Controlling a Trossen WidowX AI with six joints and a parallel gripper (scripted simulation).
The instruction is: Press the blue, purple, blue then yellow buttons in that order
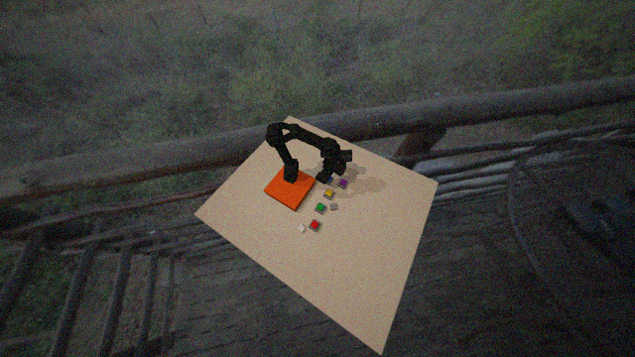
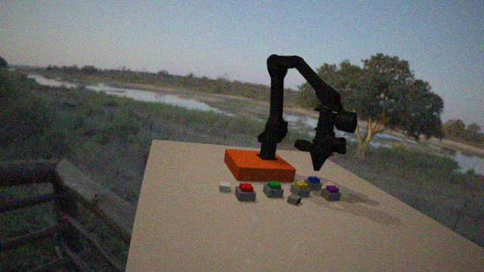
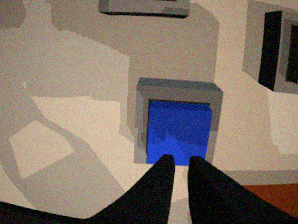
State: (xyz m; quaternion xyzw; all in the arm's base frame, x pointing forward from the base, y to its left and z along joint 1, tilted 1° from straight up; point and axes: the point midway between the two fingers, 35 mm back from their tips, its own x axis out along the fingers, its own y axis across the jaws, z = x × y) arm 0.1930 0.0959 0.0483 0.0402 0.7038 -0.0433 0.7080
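Right now my gripper tip is 3 cm above the blue button. The rest, counted from my gripper tip: yellow button (4 cm ahead, 8 cm to the right, 3 cm below); grey block (9 cm ahead, 14 cm to the right, 6 cm below); purple button (9 cm ahead, 1 cm to the left, 3 cm below).
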